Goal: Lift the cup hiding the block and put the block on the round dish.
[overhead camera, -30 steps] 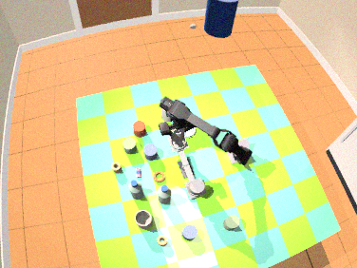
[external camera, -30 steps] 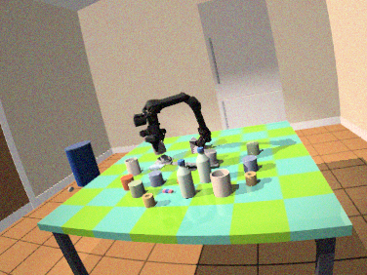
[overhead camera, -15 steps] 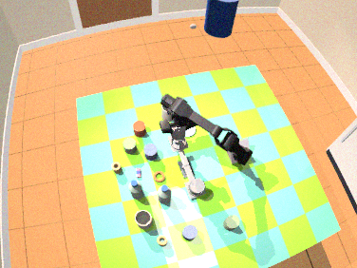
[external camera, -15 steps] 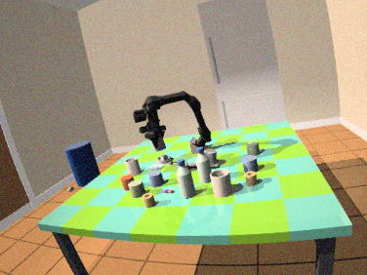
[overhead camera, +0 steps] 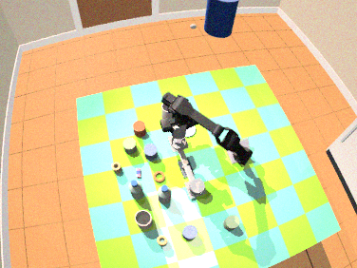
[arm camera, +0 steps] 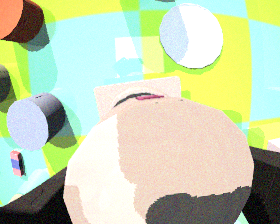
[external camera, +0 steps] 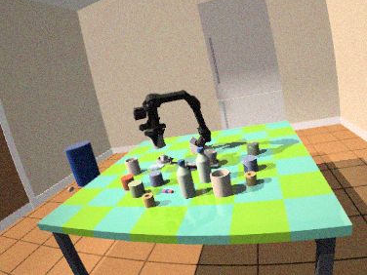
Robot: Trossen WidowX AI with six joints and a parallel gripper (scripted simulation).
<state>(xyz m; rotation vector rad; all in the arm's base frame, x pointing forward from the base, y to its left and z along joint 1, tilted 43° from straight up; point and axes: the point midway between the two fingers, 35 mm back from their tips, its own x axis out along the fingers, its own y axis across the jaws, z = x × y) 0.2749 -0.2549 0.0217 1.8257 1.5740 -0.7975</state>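
The grey block is 9 cm below my gripper tip and 1 cm to the left of it. Also, from my gripper tip: balance (15 cm below, 14 cm to the left, 1 cm ahead); then balance beam (14 cm to the left, 13 cm below, 1 cm ahead); then white round dish (17 cm below, 9 cm to the right, 9 cm behind).
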